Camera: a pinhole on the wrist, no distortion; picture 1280 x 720 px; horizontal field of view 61.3 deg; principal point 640.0 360.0 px. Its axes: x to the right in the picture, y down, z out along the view. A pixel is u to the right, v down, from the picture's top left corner.
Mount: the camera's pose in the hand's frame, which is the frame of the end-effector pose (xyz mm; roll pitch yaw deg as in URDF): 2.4 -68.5 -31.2 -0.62 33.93 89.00
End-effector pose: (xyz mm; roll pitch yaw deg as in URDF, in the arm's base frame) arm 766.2 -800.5 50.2 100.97 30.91 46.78
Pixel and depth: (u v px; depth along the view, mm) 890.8 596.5 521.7
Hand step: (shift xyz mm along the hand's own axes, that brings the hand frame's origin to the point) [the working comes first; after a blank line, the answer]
In the camera's frame: 121.1 114.2 521.7

-110.6 324.5 333.0
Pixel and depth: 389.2 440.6 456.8
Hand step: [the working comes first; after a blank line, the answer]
In the camera's frame: -106.1 34.1 456.8

-33.7 98.9 406.7
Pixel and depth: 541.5 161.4 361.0
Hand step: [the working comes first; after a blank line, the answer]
In the camera's frame: -32.9 -66.4 361.0

67.9 105.0 287.3
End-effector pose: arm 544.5 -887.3 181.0 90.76 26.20 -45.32
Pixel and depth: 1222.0 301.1 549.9
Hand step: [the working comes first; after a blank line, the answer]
In the camera's frame: 296.3 -30.0 549.9

36.1 484.0 259.9
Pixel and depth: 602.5 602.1 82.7
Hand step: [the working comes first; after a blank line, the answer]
In the camera's frame: -2.9 18.5 82.7

-16.3 -24.5 38.9
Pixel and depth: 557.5 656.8 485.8
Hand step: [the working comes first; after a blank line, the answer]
In the camera's frame: -37.1 133.5 485.8

-132.1 173.4 391.4
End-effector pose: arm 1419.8 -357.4 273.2 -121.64 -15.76 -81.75
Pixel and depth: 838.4 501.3 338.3
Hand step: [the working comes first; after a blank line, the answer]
In the camera's frame: 62.1 44.3 338.3

-41.3 172.4 214.4
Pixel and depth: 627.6 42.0 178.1
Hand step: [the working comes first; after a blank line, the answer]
In the camera's frame: -2.0 -52.4 178.1

54.6 28.6 118.2
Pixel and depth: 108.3 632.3 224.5
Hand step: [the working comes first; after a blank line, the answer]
In the camera's frame: -110.5 56.6 224.5

-56.0 -34.2 216.2
